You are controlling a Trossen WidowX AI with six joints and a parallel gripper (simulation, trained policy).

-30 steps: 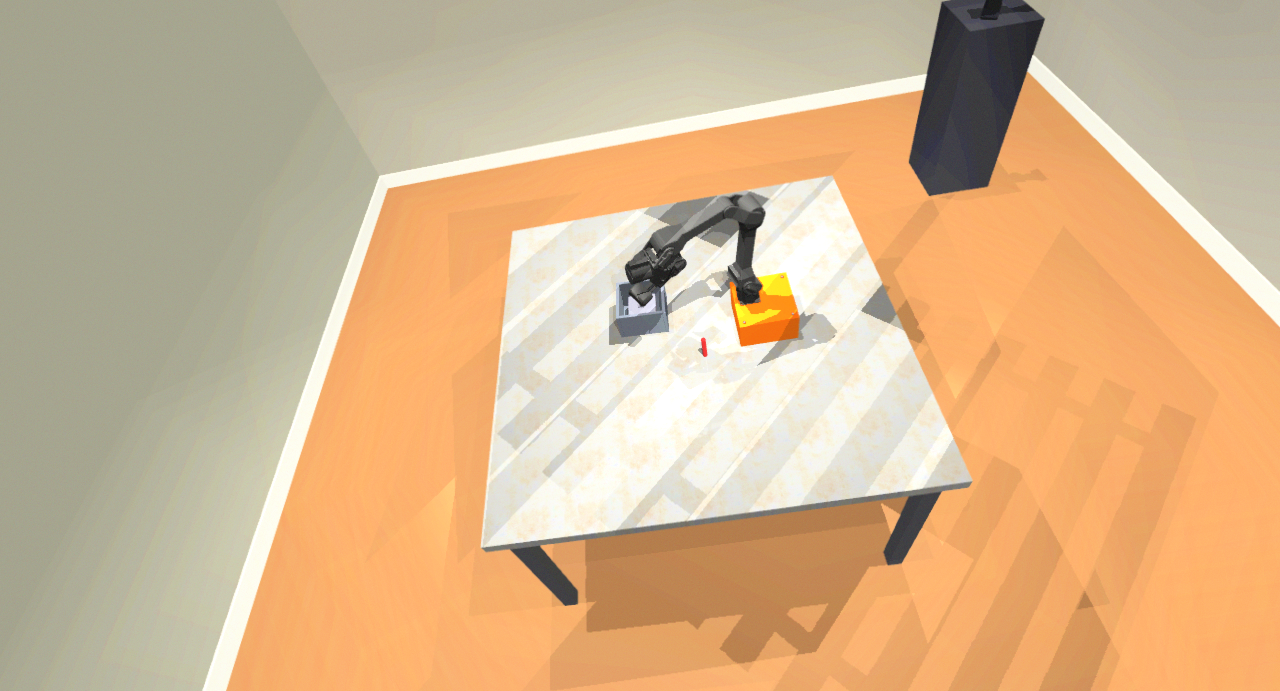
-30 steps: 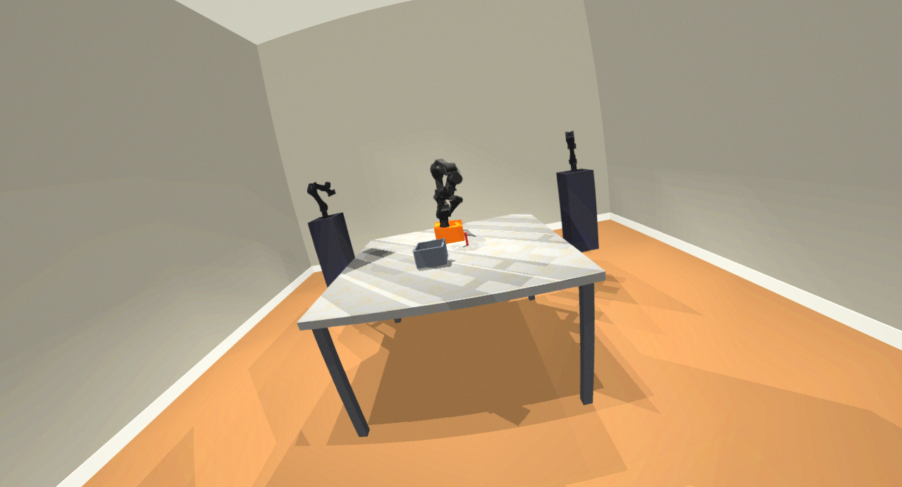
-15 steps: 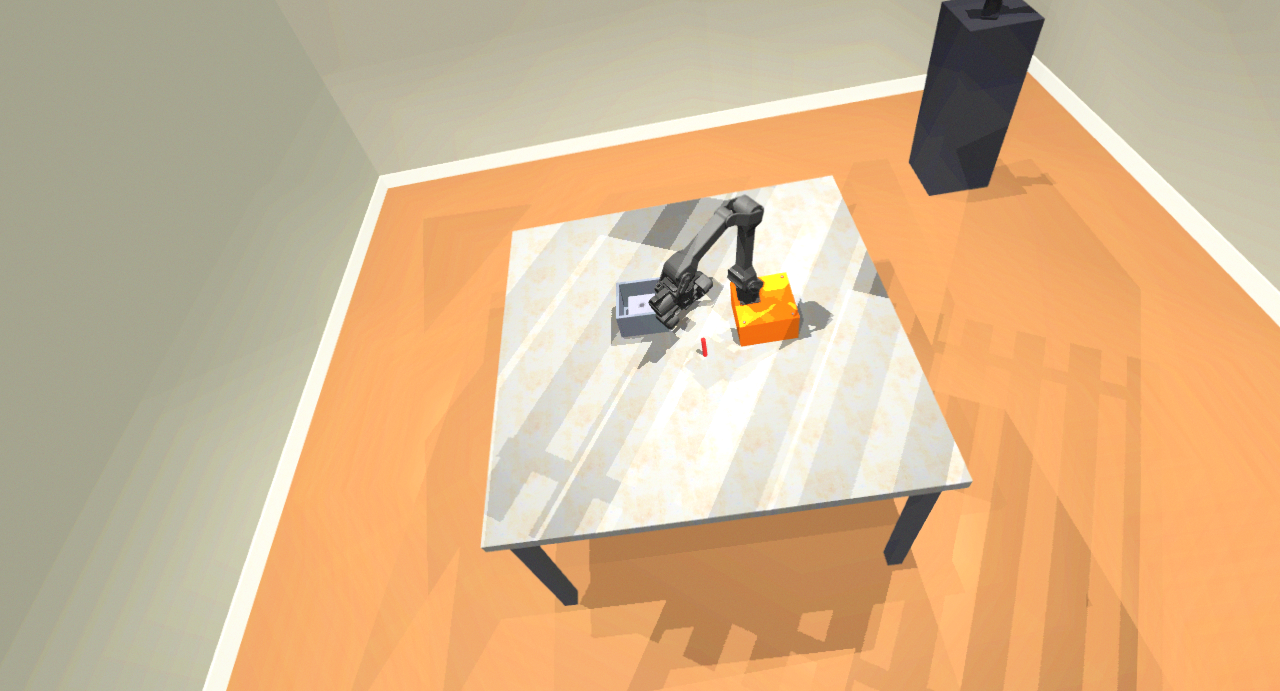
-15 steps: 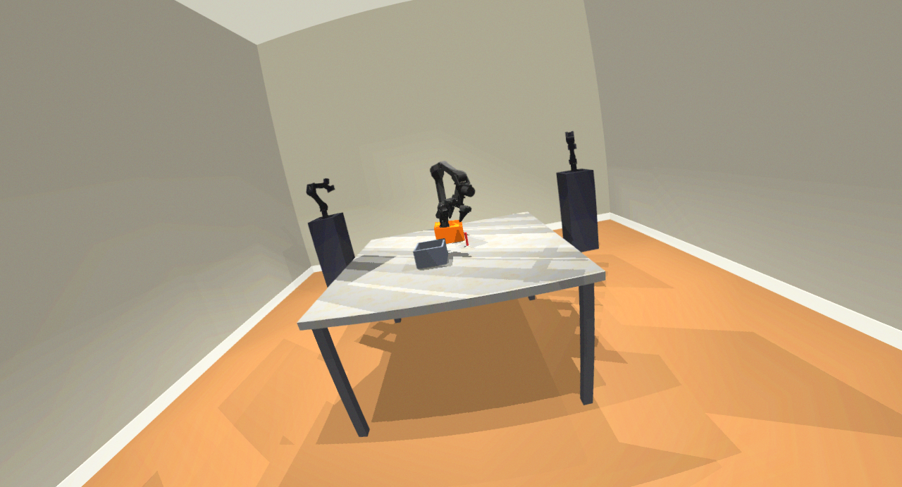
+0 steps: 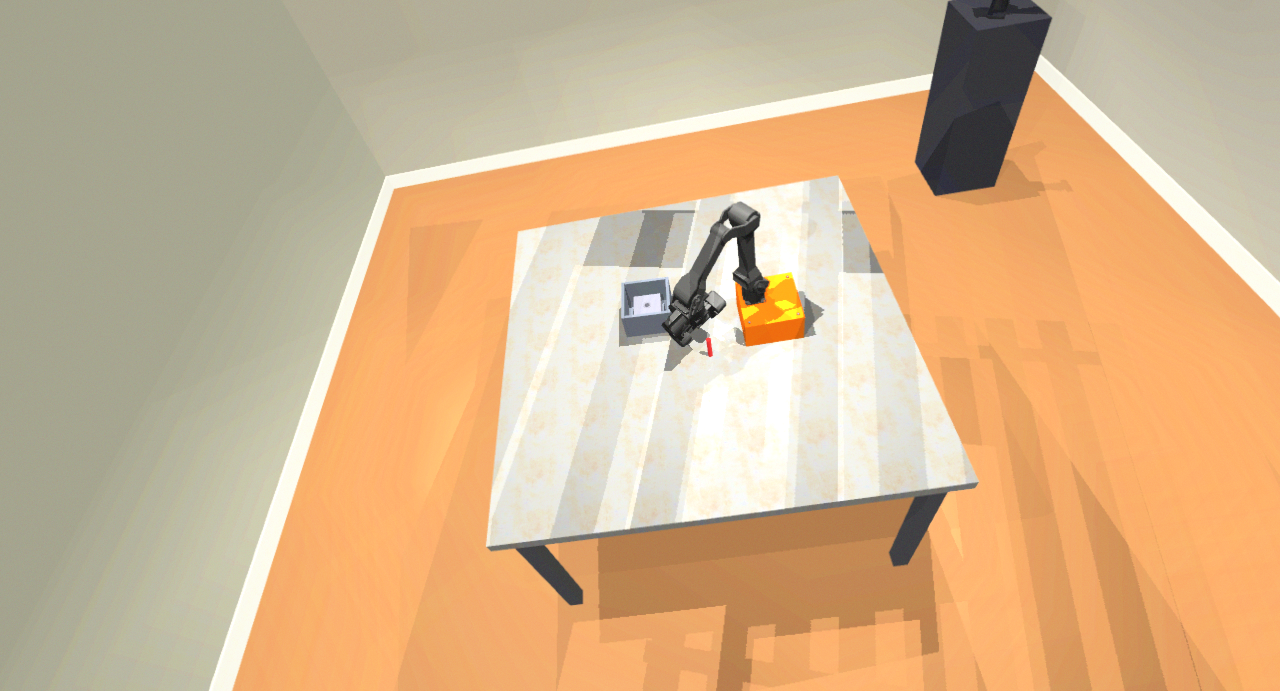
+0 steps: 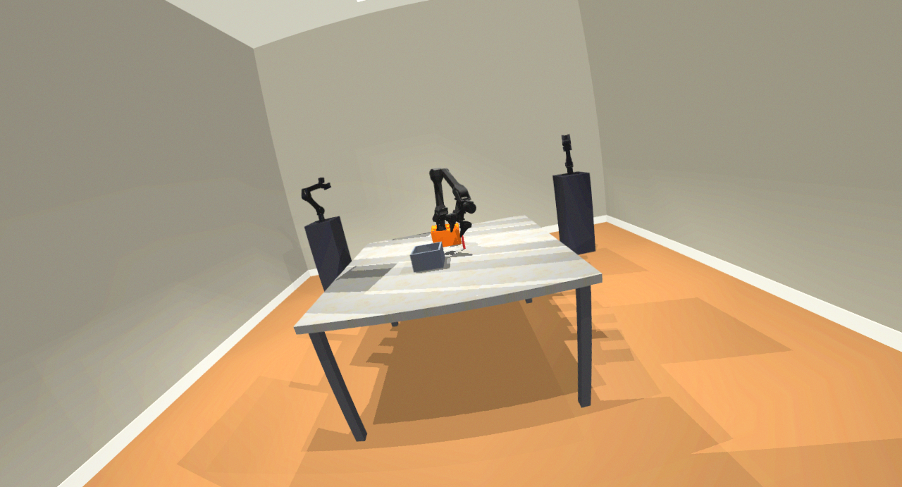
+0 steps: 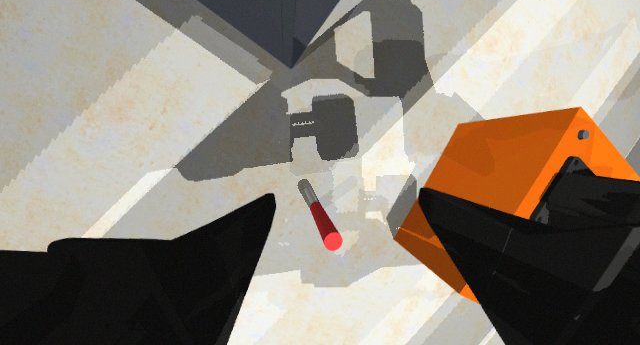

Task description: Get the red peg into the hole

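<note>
The red peg is 60 mm below my gripper tip, 30 mm to the left of it and 20 mm behind it. From my gripper tip the other things lie so: grey box: 170 mm to the right, 160 mm ahead, 70 mm below.
</note>
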